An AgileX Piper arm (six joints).
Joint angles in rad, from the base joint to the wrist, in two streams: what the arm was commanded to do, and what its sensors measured. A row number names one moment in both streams.
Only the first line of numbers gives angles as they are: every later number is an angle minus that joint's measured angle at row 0.
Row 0, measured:
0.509 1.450 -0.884 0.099 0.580 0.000
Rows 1 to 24, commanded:
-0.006 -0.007 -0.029 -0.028 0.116 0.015
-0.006 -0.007 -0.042 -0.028 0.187 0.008
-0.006 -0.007 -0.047 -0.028 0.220 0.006
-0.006 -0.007 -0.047 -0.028 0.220 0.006
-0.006 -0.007 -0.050 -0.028 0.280 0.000
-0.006 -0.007 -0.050 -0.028 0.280 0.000
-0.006 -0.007 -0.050 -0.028 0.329 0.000
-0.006 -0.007 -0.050 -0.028 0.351 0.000
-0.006 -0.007 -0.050 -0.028 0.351 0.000
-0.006 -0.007 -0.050 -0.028 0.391 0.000
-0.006 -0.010 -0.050 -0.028 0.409 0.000
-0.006 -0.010 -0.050 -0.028 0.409 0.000
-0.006 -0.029 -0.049 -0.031 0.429 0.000
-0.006 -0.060 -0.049 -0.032 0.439 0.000
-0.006 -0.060 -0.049 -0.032 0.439 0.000
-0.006 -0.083 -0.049 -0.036 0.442 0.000
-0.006 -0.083 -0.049 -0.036 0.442 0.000
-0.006 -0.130 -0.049 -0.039 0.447 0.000
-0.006 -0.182 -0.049 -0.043 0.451 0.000
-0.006 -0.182 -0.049 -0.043 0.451 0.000
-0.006 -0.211 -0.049 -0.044 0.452 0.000
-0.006 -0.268 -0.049 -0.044 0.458 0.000
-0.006 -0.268 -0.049 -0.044 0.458 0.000
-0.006 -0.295 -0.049 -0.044 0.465 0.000
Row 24, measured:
0.000 -0.231 -0.046 -0.039 0.441 0.000
